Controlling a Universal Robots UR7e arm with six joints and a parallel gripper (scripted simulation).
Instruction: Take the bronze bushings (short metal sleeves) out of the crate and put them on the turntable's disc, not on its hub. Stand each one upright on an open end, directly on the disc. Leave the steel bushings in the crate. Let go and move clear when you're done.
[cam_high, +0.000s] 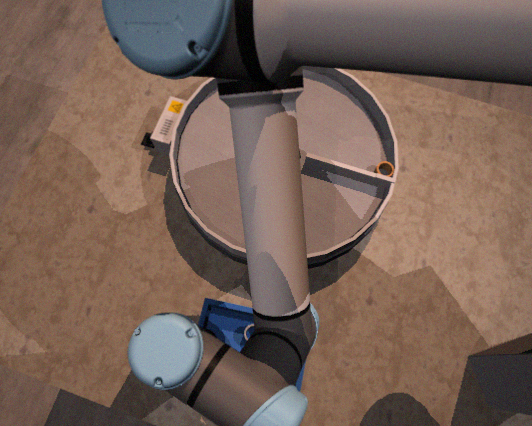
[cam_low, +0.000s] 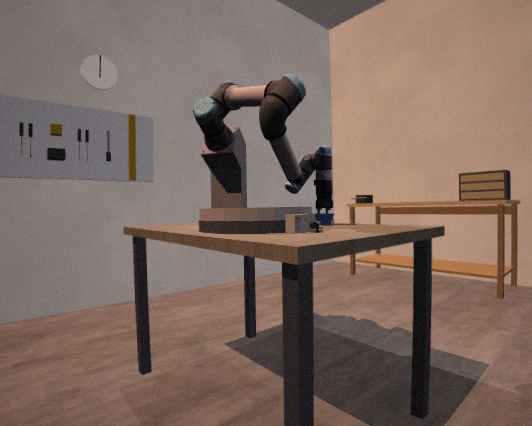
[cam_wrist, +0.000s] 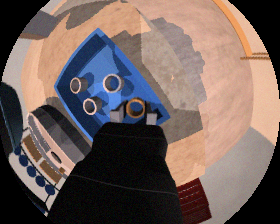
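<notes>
Right now my hand is 6 cm past the blue crate and 3 cm to the left of it. From my hand the other things lie so: turntable disc: 8 cm behind, 39 cm to the right, 2 cm above.
</notes>
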